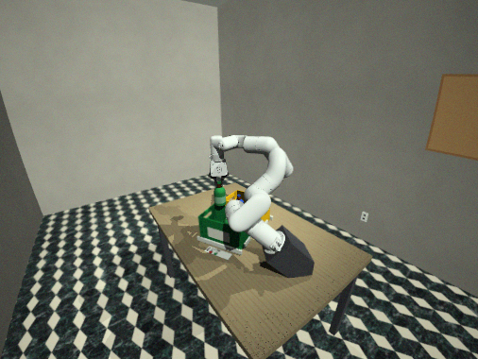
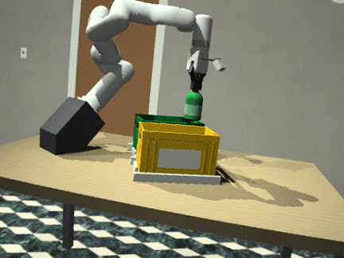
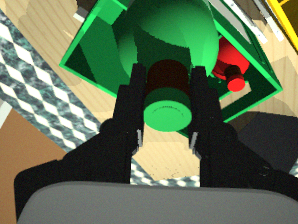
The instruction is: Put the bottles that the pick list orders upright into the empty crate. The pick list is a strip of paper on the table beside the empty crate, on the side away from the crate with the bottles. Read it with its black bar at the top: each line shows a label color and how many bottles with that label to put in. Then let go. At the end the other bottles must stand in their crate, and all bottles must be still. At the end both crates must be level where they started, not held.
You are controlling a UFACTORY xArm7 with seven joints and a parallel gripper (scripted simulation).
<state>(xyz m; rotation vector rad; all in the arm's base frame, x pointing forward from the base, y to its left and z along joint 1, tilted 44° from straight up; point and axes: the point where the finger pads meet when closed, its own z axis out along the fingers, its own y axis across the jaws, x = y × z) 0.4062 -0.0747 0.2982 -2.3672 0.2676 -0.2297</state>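
Right now the green-capped bottle is 250 mm below my hand, 80 mm behind it and 30 mm to the right of it. The rest, counted from my hand: red bottle 250 mm below, 150 mm behind, 90 mm to the right; green crate 250 mm below, 110 mm behind; yellow crate 250 mm below, 190 mm to the right, 30 mm ahead.
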